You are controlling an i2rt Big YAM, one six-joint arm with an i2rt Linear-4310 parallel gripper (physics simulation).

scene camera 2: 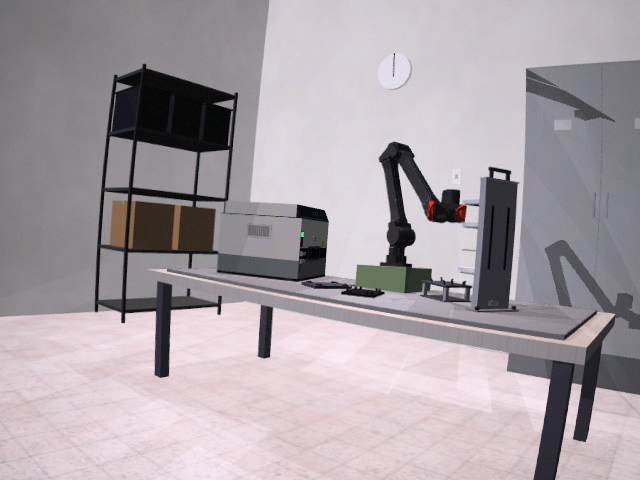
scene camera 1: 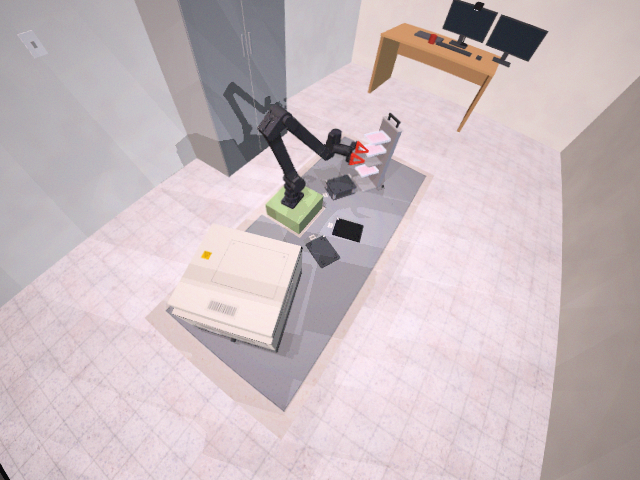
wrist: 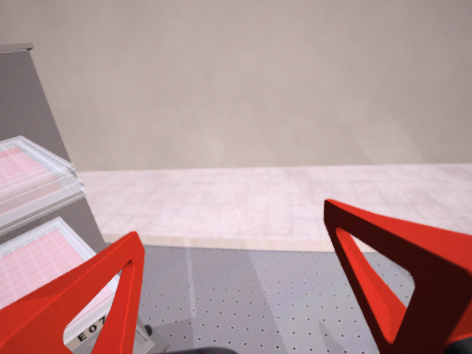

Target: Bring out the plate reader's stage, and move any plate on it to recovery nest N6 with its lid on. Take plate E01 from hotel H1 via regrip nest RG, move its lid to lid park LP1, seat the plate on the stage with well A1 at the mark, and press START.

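Frame: origin at the arm's base, x ahead, y left, z up, level; metres.
Seen in the pictures: gripper, fingertip midpoint: (scene camera 2: 443,210) (scene camera 1: 366,156) (wrist: 231,226); arm's base, link origin: (scene camera 2: 395,266) (scene camera 1: 292,199).
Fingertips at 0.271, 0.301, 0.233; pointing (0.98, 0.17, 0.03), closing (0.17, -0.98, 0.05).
Observation:
Pixels of each thing's top centre, then the offset from my fingertips to it, as dx, dy, dz. "spot": a spot on its surface instead.
- plate labelled E07, top centre: (wrist: 24,277) (scene camera 1: 373,148) -0.006, +0.144, -0.038
- pink plate, surface spot: (wrist: 22,172) spot: -0.012, +0.092, +0.041
- middle plate, surface spot: (scene camera 1: 374,150) spot: +0.005, +0.126, -0.038
- lower plate, top centre: (scene camera 1: 367,168) -0.006, +0.144, -0.194
- cream plate reader, top centre: (scene camera 1: 238,271) (scene camera 2: 278,205) -0.133, -0.859, +0.001
- black nest, top centre: (scene camera 2: 363,288) (scene camera 1: 348,228) +0.077, -0.254, -0.304
- dark grey nest, top centre: (scene camera 2: 326,282) (scene camera 1: 322,250) +0.023, -0.455, -0.306
My gripper (scene camera 1: 364,155) (scene camera 2: 447,212) (wrist: 231,226) is open and empty, beside the hotel's upper plates. In the wrist view its left finger overlaps the plate labelled E07 (wrist: 37,255); another pink plate (wrist: 22,172) sits above that. The grey hotel (scene camera 1: 388,155) (scene camera 2: 496,242) (wrist: 20,90) holds a top plate (scene camera 1: 377,137), a middle plate (scene camera 1: 374,150) and a lower plate (scene camera 1: 367,169). No E01 label is readable. The cream plate reader (scene camera 1: 242,268) (scene camera 2: 266,240) shows no extended stage; a green light (scene camera 2: 302,234) is lit on its front.
A raised dark stand (scene camera 1: 340,186) (scene camera 2: 447,284) is near the hotel's foot. A black nest (scene camera 1: 347,230) (scene camera 2: 362,291) and a dark grey nest (scene camera 1: 323,251) (scene camera 2: 325,284) lie towards the reader; their labels are unreadable. The arm stands on a green block (scene camera 1: 297,211) (scene camera 2: 382,277).

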